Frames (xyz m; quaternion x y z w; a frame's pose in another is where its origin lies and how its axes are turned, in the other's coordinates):
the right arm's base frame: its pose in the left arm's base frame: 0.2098 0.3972 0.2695 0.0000 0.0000 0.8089 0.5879
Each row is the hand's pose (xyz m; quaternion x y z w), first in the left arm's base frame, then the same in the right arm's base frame.
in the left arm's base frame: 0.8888 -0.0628 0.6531 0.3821 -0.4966 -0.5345 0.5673
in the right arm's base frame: -0.6471 -0.5038 0.3836 0.1771 0.6010 0.7731 0.0988
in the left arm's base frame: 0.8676 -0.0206 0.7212 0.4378 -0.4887 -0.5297 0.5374
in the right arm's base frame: -0.6005 -0.4967 0.4517 0.1379 0.6415 0.7462 0.1125
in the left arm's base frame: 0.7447 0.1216 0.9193 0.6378 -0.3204 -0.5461 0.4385
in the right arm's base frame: -0.4273 -0.4237 0.6498 -0.1158 0.7043 0.6758 0.1840
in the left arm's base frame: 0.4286 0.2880 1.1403 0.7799 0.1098 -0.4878 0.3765
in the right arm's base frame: -0.1714 -0.1744 0.8708 -0.5473 0.5663 0.5913 0.1732
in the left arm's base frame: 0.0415 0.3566 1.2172 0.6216 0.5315 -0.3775 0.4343
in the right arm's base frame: 0.0133 0.1726 0.9477 -0.7954 0.1903 0.5733 0.0500
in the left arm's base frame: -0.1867 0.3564 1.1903 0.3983 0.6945 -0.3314 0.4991
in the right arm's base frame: 0.0836 0.3897 0.9208 0.7960 0.0861 -0.5986 0.0254
